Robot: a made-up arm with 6 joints.
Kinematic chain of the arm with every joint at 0, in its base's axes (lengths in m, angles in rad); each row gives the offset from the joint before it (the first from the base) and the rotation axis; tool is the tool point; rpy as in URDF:
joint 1: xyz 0 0 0.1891 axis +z
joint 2: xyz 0 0 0 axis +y
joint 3: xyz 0.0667 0 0.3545 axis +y
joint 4: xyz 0.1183 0 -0.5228 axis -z
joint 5: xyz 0 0 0 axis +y
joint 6: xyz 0.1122 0 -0.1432 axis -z
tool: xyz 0 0 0 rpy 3.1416 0 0
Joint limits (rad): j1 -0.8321..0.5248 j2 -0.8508..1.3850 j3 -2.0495..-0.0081 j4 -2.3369..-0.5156 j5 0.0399..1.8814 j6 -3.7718..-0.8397
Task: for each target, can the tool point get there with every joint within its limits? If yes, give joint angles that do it. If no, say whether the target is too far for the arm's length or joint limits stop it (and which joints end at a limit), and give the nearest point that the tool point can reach.
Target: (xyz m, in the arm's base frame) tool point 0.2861 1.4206 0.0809
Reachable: no: too far | nearest point 0.7770 0.5728 0.0809 | short by 0.980 m
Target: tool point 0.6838 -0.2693 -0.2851
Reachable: yes | joints -0.3937 1.0399 -1.4471 -1.0076 0.5762 -3.1130
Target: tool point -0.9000 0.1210 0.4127
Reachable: no: joint limits stop it (at a limit: joint 2, joint 3, joint 4) | nearest point -0.2861 0.0385 0.0504 | short by 0.718 m
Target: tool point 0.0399 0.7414 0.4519
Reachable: no: joint limits stop it (at a limit: joint 1, joint 2, joint 5) | nearest point 0.3426 0.3213 0.4502 | short by 0.518 m
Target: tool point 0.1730 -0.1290 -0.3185
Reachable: yes | joints -0.2124 1.0003 -0.7372 -0.8157 1.4081 -2.2963
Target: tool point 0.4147 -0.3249 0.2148
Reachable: yes | joints -0.6298 -0.5020 -0.4464 -1.3715 0.7675 -2.4806
